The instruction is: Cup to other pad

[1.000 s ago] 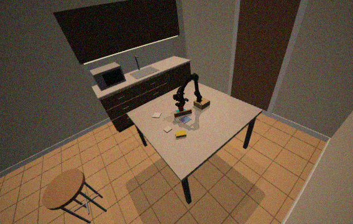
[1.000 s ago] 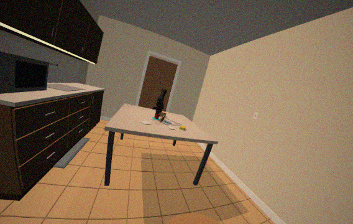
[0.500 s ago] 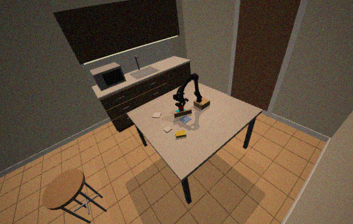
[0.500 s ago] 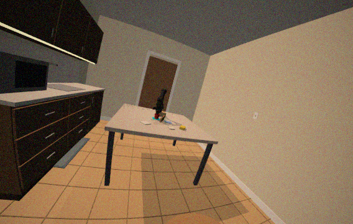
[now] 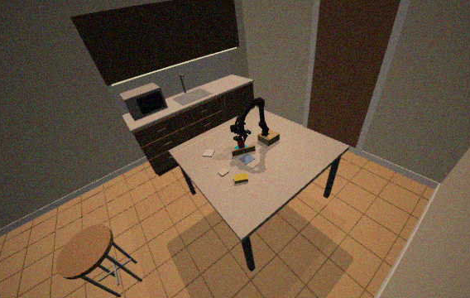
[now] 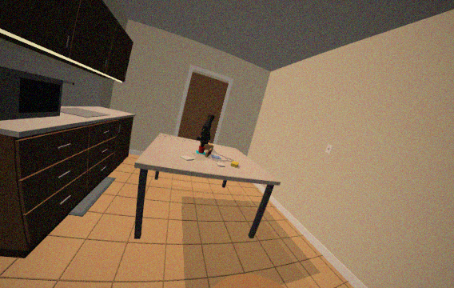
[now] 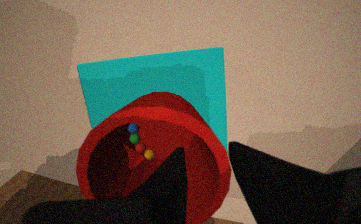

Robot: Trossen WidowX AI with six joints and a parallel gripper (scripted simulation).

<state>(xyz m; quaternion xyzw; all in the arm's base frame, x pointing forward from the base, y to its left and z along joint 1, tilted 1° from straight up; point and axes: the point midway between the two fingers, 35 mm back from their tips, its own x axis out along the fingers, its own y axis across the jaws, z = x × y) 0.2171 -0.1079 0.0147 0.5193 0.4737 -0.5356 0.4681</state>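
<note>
Now: gripper tip 3 cm short of the red cup, 1 cm to the left of it and 1 cm above it. Also, from my gripper tip: wooden bar: 8 cm ahead, 8 cm to the left, 3 cm below; then yellow block: 34 cm ahead, 30 cm to the left, 4 cm below; then blue pad: 12 cm ahead, 16 cm to the left, 6 cm below.
</note>
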